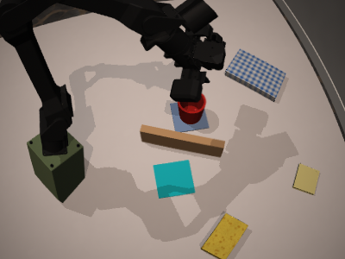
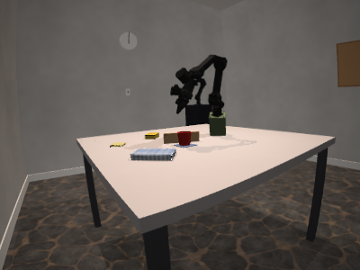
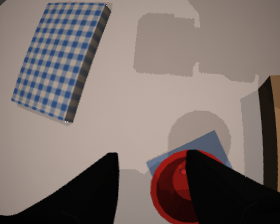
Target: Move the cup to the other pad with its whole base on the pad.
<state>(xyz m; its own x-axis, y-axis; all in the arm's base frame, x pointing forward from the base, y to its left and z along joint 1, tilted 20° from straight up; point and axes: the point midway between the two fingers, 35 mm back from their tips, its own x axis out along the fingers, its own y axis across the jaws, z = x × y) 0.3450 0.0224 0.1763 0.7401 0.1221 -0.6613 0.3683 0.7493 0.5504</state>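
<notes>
Now: the red cup 2 cm behind my hand, 1 cm to the left of it and 19 cm below it. Also, from my hand: green marble (19 cm below); red marble (1 cm to the left, 19 cm below); blue marble (3 cm behind, 19 cm below).
</notes>
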